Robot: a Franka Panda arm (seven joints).
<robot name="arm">
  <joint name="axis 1" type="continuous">
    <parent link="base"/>
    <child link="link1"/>
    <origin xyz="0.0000 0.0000 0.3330"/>
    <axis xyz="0 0 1"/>
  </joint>
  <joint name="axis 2" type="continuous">
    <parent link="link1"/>
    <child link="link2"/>
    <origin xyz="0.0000 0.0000 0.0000"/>
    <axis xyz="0 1 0"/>
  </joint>
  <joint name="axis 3" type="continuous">
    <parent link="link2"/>
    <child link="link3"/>
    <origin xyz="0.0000 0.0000 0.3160"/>
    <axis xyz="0 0 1"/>
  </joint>
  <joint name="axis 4" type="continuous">
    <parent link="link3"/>
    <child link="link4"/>
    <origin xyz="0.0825 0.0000 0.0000"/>
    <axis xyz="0 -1 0"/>
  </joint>
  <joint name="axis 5" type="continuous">
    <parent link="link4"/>
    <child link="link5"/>
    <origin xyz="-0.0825 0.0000 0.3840"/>
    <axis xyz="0 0 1"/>
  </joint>
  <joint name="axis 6" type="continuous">
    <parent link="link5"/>
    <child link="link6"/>
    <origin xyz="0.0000 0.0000 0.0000"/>
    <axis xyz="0 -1 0"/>
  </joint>
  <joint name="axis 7" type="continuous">
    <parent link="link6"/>
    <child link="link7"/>
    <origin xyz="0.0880 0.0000 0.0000"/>
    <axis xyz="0 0 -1"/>
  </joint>
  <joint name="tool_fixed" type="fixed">
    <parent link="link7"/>
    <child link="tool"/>
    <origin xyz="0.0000 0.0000 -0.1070" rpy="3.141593 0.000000 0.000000"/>
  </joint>
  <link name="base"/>
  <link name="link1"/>
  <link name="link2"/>
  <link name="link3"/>
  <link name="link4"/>
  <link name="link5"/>
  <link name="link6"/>
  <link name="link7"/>
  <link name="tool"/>
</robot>
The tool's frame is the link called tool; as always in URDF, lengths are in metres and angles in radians. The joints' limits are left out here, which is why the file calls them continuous.
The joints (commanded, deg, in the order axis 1, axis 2, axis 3, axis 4, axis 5, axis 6, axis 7), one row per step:
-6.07 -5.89 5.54 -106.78 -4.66 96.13 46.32
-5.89 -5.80 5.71 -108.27 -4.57 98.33 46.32
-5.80 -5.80 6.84 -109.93 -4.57 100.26 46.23
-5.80 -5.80 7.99 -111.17 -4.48 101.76 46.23
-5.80 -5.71 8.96 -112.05 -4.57 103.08 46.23
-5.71 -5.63 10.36 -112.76 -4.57 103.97 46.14
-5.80 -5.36 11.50 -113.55 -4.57 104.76 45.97
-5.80 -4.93 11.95 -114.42 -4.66 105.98 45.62
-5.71 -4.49 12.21 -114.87 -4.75 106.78 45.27
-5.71 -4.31 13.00 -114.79 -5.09 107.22 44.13
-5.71 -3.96 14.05 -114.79 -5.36 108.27 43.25
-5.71 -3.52 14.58 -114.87 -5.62 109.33 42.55
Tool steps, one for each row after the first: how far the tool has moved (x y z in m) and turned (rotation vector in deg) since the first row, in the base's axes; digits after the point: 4 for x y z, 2 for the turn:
0.0019 0.0036 -0.0101 0.11 -0.61 0.51
0.0022 0.0152 -0.0212 0.05 -0.85 1.97
0.0022 0.0263 -0.0295 0.06 -1.09 3.21
0.0026 0.0354 -0.0358 -0.06 -1.42 4.30
0.0021 0.0494 -0.0413 -0.14 -1.49 5.95
0.0016 0.0592 -0.0494 -0.16 -1.19 7.22
0.0024 0.0633 -0.0587 -0.14 -1.07 8.15
0.0035 0.0664 -0.0653 -0.11 -0.95 8.94
0.0044 0.0735 -0.0657 -0.34 -1.18 11.03
0.0061 0.0834 -0.0675 -0.46 -1.78 13.15
0.0084 0.0884 -0.0706 -0.52 -2.26 14.58

